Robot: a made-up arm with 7 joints.
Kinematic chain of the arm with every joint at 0, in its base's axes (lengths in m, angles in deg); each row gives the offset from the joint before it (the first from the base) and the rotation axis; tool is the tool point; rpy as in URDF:
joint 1: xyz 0 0 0.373 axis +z
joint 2: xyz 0 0 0 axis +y
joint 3: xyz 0 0 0.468 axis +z
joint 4: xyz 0.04 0 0 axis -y
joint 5: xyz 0.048 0 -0.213 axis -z
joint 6: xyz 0 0 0 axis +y
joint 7: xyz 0.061 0 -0.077 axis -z
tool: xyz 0 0 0 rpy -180 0 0
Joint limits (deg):
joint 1: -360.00..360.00
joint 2: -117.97..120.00
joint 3: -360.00..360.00
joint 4: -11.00..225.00
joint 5: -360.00..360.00
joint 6: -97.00..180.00
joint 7: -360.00..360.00
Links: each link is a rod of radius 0.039 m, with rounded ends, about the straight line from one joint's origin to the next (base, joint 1, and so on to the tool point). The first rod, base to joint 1, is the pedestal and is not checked.
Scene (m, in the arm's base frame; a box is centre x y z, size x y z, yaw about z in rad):
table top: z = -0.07
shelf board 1: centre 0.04 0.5 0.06 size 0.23 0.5 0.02 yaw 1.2
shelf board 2: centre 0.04 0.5 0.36 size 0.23 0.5 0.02 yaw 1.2
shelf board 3: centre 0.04 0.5 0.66 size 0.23 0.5 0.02 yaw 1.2
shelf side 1: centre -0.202 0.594 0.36 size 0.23 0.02 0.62 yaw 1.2
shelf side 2: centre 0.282 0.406 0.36 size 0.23 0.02 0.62 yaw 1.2
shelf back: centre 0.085 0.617 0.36 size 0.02 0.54 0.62 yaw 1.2
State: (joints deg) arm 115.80 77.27 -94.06 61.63 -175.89 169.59 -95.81
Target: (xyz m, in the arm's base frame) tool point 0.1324 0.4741 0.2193
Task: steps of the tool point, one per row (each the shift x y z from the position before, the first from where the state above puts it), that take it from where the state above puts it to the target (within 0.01 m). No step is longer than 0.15 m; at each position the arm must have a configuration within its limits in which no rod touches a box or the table.
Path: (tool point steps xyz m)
1: -0.0147 -0.0387 0.0055
2: -0.0164 -0.0441 0.0027
3: -0.0182 -0.0487 -0.0002
4: -0.0206 -0.0525 -0.0029
5: -0.0232 -0.0555 -0.0051
6: 0.0399 0.0227 -0.1033
7: 0.0550 -0.0153 -0.0991
8: 0.0519 -0.0535 -0.0834
9: 0.0393 0.0544 -0.0111
10: 0.0267 0.0578 -0.0044
11: 0.0150 0.0571 0.0036
12: 0.0052 0.0525 0.0119

